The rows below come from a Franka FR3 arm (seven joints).
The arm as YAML. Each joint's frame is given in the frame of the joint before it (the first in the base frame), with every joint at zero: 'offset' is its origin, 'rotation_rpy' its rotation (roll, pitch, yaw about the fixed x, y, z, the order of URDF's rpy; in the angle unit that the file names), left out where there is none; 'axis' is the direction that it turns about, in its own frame. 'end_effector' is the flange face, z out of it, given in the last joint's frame.
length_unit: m
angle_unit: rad
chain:
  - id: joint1
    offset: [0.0, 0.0, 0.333]
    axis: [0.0, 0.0, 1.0]
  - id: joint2
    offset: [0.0, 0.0, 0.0]
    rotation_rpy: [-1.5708, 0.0, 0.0]
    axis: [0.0, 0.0, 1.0]
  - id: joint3
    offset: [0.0, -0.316, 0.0]
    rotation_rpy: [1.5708, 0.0, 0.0]
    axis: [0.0, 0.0, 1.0]
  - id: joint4
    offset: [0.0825, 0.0, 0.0]
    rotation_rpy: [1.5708, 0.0, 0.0]
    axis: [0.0, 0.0, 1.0]
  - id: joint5
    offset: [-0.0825, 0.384, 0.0]
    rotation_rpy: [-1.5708, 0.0, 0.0]
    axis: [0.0, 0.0, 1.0]
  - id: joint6
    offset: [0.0, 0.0, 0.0]
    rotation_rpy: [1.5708, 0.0, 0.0]
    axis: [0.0, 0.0, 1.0]
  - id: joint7
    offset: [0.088, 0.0, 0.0]
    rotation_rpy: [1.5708, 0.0, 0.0]
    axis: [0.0, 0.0, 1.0]
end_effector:
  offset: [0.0, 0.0, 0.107]
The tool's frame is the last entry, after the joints.
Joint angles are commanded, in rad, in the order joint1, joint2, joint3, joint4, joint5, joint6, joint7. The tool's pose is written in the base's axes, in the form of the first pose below.
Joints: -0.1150 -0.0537 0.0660 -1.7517 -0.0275 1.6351 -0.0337
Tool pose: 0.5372 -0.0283 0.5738 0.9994 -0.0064 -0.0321 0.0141
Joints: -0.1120 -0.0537 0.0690 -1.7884 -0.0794 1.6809 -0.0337
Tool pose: 0.5391 -0.0301 0.5604 0.9988 0.0007 -0.0285 0.0401
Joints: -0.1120 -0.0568 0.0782 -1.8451 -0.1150 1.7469 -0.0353
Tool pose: 0.5402 -0.0277 0.5408 0.9980 0.0119 -0.0228 0.0578
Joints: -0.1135 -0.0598 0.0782 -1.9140 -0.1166 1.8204 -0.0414
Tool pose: 0.5391 -0.0278 0.5158 0.9980 0.0183 -0.0192 0.0578
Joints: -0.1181 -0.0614 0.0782 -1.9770 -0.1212 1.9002 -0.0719
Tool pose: 0.5380 -0.0296 0.4934 0.9975 0.0359 -0.0111 0.0590
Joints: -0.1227 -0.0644 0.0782 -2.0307 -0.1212 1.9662 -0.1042
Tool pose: 0.5355 -0.0311 0.4752 0.9969 0.0530 -0.0045 0.0582
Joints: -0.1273 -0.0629 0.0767 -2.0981 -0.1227 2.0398 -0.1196
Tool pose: 0.5305 -0.0332 0.4490 0.9964 0.0619 -0.0027 0.0571
